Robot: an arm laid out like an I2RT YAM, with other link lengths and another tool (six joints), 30 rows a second.
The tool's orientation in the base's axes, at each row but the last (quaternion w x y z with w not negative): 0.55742 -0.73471 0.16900 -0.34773; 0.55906 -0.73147 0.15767 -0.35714; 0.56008 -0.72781 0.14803 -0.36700; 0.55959 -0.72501 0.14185 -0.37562; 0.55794 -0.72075 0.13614 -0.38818; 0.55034 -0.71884 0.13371 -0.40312
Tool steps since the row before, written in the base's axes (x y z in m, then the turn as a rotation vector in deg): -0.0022 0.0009 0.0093 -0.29 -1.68 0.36; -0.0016 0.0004 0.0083 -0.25 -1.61 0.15; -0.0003 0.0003 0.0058 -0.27 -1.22 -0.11; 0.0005 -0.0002 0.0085 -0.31 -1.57 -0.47; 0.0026 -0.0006 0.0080 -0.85 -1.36 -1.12; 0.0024 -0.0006 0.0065 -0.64 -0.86 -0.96
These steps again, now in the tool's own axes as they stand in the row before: 0.0009 -0.0093 -0.0022 0.98 0.16 -1.43; 0.0015 -0.0081 -0.0018 0.89 0.34 -1.33; 0.0017 -0.0055 -0.0006 0.54 0.45 -1.04; 0.0037 -0.0076 -0.0006 0.59 0.89 -1.28; 0.0054 -0.0065 0.0008 -0.16 1.28 -1.47; 0.0047 -0.0050 0.0009 -0.28 1.01 -0.99
